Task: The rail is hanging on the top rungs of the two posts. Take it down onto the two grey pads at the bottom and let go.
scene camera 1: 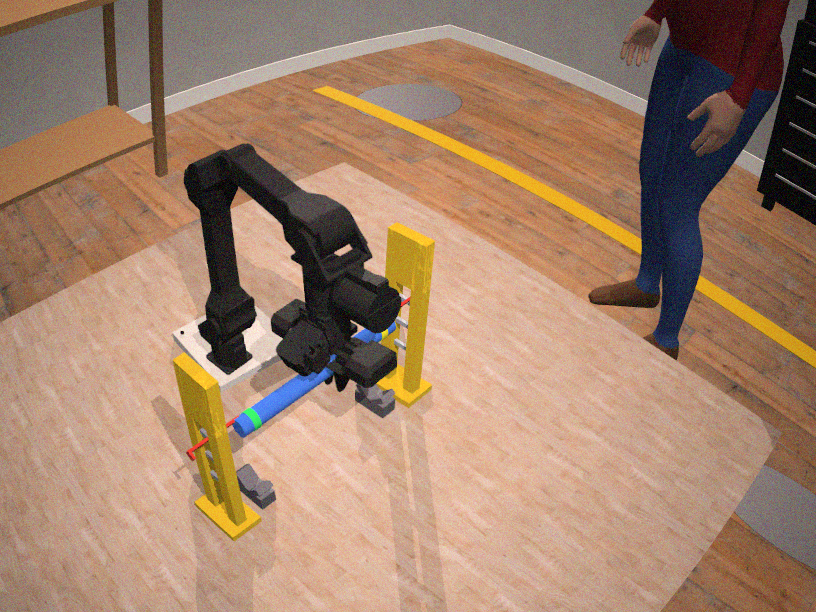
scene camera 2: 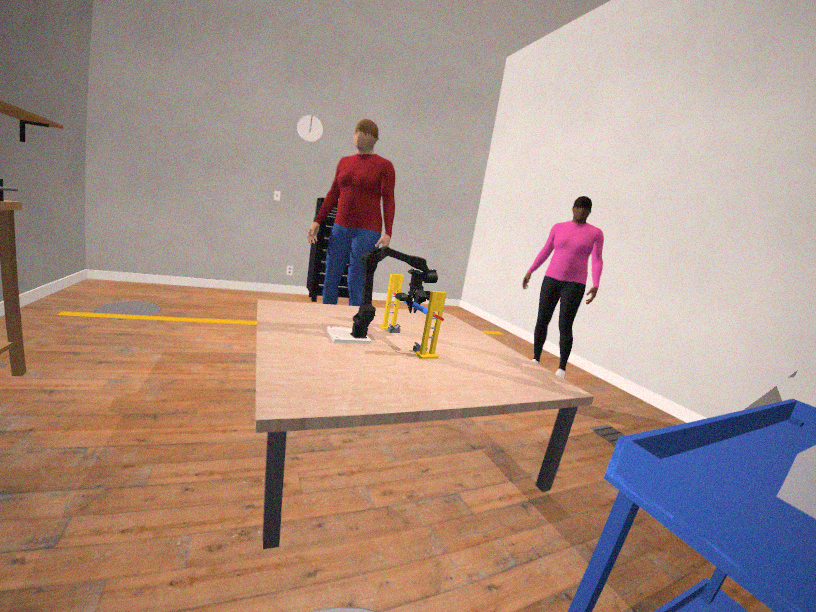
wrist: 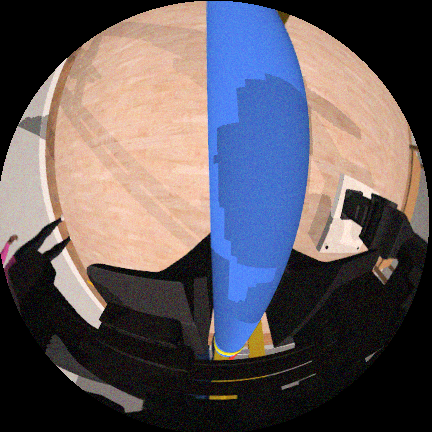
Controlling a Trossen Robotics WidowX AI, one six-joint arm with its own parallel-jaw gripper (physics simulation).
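Where they show: gripper, between the fingertips: (scene camera 1: 335, 386) (scene camera 2: 412, 313); arm's base, origin of its link: (scene camera 1: 229, 357) (scene camera 2: 358, 336) (wrist: 351, 204).
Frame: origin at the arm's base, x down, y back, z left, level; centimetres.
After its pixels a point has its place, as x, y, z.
The blue rail (scene camera 1: 283, 400) @(-17.6, -27.3, -12.2) (scene camera 2: 419, 307) @(-17.3, -25.1, -9.3) (wrist: 260, 175) has a green band, a yellow band and thin red ends. It is raised between the near yellow post (scene camera 1: 199, 388) @(-27.4, -25.9, -24.6) (scene camera 2: 437, 301) @(-24.2, -23.5, -24.5) and the far yellow post (scene camera 1: 419, 309) @(-17.0, -28.4, 15.4) (scene camera 2: 395, 283) @(-23.5, -24.3, 15.5), its red ends passing through their slots near the upper rungs. Whether the ends touch the rungs is too small to tell. My gripper (scene camera 1: 334, 376) @(-12.2, -26.8, -1.5) (wrist: 233, 234) @(-12.2, -26.8, -1.5) is shut on the rail, a finger on each side, nearer the yellow-banded end. The near grey pad (scene camera 1: 255, 486) @(-1.2, -24.8, -17.7) and far grey pad (scene camera 1: 375, 399) @(-1.5, -26.1, 8.8) lie by the post feet, below the rail.
The arm's white base plate (scene camera 1: 187, 339) @(-0.2, 9.3, -2.7) (scene camera 2: 336, 336) @(-0.2, 11.1, -0.6) lies behind the rail on the wooden table (scene camera 1: 527, 461) @(1.8, -51.5, 15.9) (scene camera 2: 329, 388) @(1.8, 28.7, -44.8). A person in red (scene camera 2: 364, 191) and a person in pink (scene camera 2: 572, 256) stand beyond the table. A blue bench (scene camera 2: 711, 461) is at the right.
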